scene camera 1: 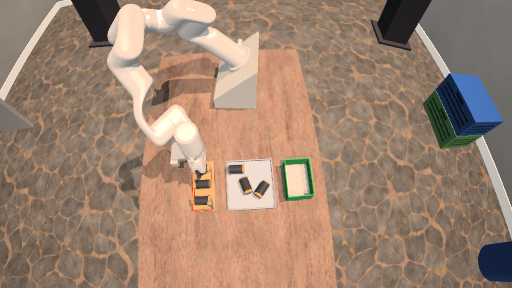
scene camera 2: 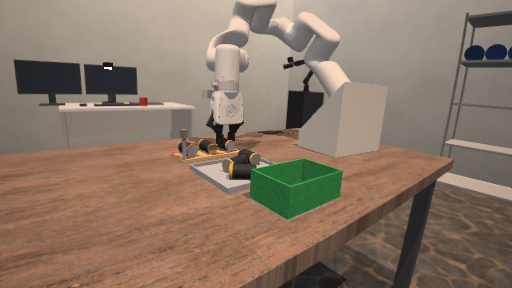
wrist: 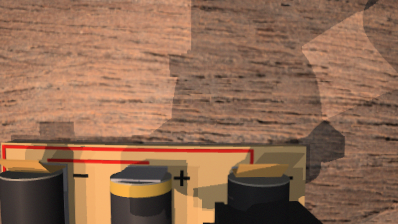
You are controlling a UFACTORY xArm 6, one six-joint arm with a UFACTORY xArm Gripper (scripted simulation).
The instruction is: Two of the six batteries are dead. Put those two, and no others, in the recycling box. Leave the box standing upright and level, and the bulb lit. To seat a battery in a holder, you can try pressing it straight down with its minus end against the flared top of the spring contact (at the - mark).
In view: a green recycling box (scene camera 2: 290,189) and a grey tray (scene camera 1: 256,170).
The grey tray is seen too in scene camera 2 (scene camera 2: 212,171). The wrist view does not show the green recycling box: it is out of frame. The wrist view misses the grey tray: it is out of frame.
